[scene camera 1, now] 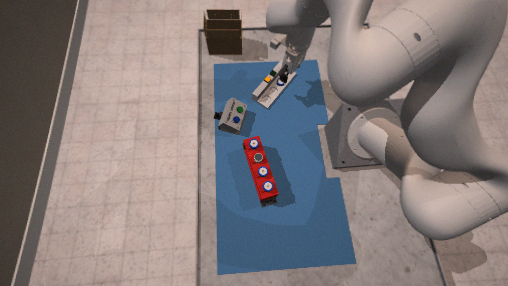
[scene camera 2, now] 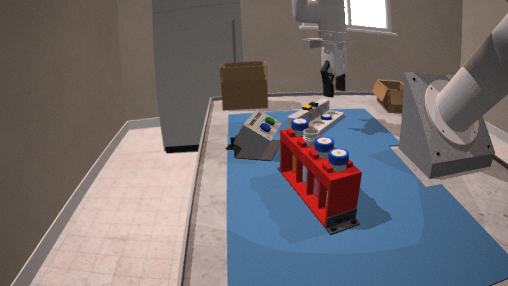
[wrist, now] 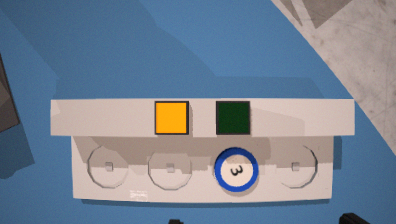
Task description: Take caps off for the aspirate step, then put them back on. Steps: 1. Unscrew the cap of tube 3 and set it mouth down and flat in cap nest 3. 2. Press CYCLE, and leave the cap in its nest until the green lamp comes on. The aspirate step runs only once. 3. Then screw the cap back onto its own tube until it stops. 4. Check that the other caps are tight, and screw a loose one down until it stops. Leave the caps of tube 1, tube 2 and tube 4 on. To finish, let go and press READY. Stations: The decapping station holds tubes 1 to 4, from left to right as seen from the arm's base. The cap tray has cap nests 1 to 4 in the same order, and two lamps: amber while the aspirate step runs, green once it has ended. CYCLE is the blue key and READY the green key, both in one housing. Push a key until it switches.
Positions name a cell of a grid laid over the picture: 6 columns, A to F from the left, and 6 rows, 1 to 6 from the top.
brown cardboard box: scene camera 1 C1; scene camera 2 C2; not seen in the wrist view (out of frame)
